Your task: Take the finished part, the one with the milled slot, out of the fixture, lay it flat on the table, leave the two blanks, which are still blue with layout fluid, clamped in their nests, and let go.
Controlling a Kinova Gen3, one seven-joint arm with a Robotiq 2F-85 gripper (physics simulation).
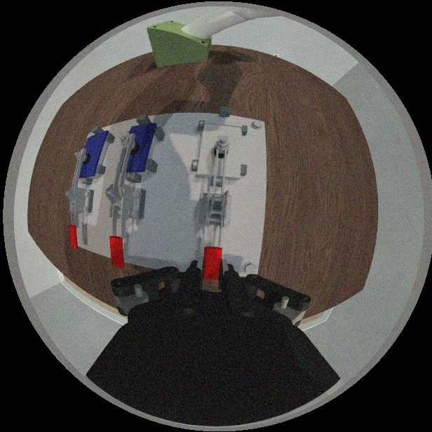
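Note:
The finished part (233, 157), a pale square plate, sits among small grey blocks in the right-hand nest. Its slot cannot be made out clearly. The clamp arm (216, 187) reaches over it, with its tip above the part's middle. My gripper (211, 265) is shut on this clamp's red handle (213, 260), one finger on each side. Two blue blanks (98, 147) (145, 145) sit in the left and middle nests, each under its own clamp tip. The fixture plate (175, 215) lies below.
The left and middle clamps have red handles (73, 237) (117, 251) pointing towards the near edge. A green block (180, 50) with a pale arm-like shape (215, 25) stands at the far side. Brown table (320, 175) extends right of the fixture.

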